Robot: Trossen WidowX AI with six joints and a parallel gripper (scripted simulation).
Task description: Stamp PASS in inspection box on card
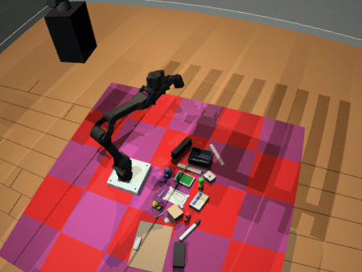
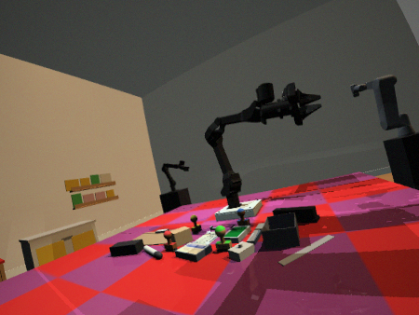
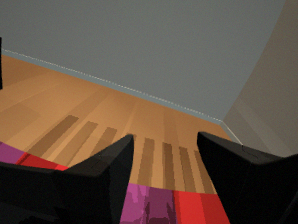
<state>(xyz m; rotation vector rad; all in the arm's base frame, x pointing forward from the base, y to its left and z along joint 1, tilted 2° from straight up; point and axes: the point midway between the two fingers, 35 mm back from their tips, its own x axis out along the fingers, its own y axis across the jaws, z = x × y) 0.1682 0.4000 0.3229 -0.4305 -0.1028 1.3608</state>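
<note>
Now: gripper tip 39 cm to the left of the green-knobbed stamp, 33 cm above it and 22 cm short of it. From my gripper tip the other things lie so: green ink pad (37 cm to the right, 35 cm below, 13 cm ahead); then blue-knobbed stamp (36 cm to the right, 33 cm below, 4 cm ahead); then ruler (35 cm below, 26 cm ahead, 18 cm to the right).
</note>
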